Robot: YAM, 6 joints.
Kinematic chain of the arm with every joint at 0, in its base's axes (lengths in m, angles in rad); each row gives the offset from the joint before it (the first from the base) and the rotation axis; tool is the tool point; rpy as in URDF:
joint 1: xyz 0 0 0.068 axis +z
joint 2: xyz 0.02 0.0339 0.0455 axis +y
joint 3: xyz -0.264 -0.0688 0 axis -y
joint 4: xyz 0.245 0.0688 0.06 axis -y
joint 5: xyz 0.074 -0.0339 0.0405 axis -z
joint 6: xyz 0.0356 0 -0.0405 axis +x
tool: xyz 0 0 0 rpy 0 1.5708 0
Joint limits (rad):
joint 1: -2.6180..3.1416
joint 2: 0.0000..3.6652
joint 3: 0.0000..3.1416
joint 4: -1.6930..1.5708
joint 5: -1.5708..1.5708
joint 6: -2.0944..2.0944
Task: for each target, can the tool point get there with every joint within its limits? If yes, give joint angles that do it. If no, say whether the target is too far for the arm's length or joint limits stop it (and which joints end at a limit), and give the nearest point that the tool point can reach.
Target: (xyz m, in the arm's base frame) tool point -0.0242 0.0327 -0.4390
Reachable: no: joint limits stop it (at a limit: joint 2) | nearest point -0.0525 0.0709 -0.3428 | short by 0.107 m
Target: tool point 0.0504 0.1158 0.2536
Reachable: yes | joints 1.3874 0.8448 0.7386 -1.1625 0.9271 1.1889
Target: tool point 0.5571 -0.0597 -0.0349
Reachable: yes | joints -0.0973 2.8657 1.9498 0.3055 0.1499 -0.1571
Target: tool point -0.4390 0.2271 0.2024
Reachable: yes | joints 2.6933 2.1376 1.5507 0.1190 0.4168 1.0507
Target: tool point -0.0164 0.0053 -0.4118
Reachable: no: joint limits stop it (at a limit: joint 2) | nearest point -0.0620 0.0200 -0.3304 | short by 0.094 m
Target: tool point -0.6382 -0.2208 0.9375
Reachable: no: too far | nearest point -0.3549 -0.1938 0.6058 | short by 0.437 m
